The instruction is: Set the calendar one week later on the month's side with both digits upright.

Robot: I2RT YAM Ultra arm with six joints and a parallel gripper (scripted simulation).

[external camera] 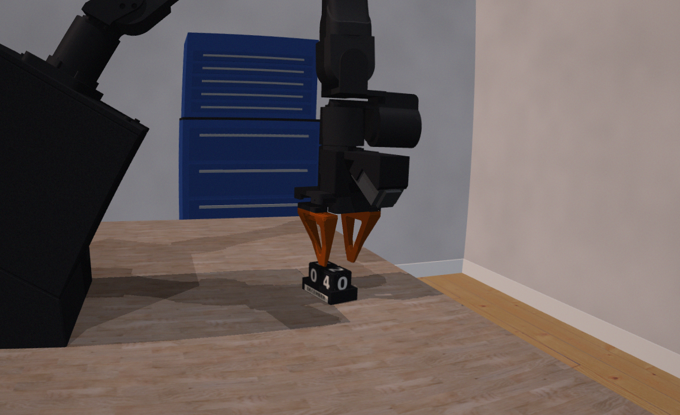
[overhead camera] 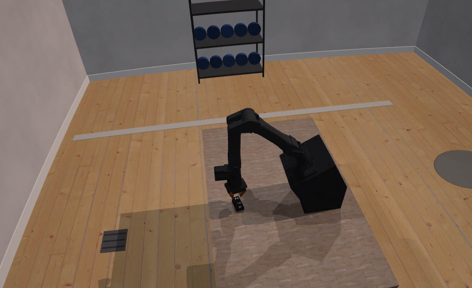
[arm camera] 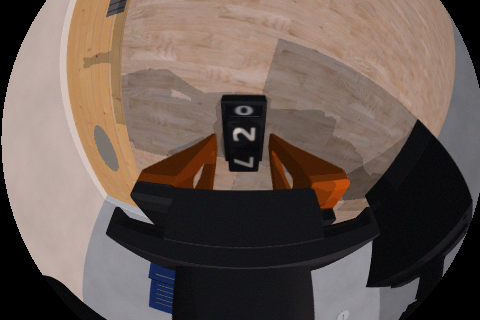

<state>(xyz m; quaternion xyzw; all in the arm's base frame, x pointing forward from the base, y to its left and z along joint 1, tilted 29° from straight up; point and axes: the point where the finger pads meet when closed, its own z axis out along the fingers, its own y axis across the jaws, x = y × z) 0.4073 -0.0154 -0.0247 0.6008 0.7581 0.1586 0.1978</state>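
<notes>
My gripper is now 1 cm past the black tray, 2 cm to the right of it and 5 cm above it.
</notes>
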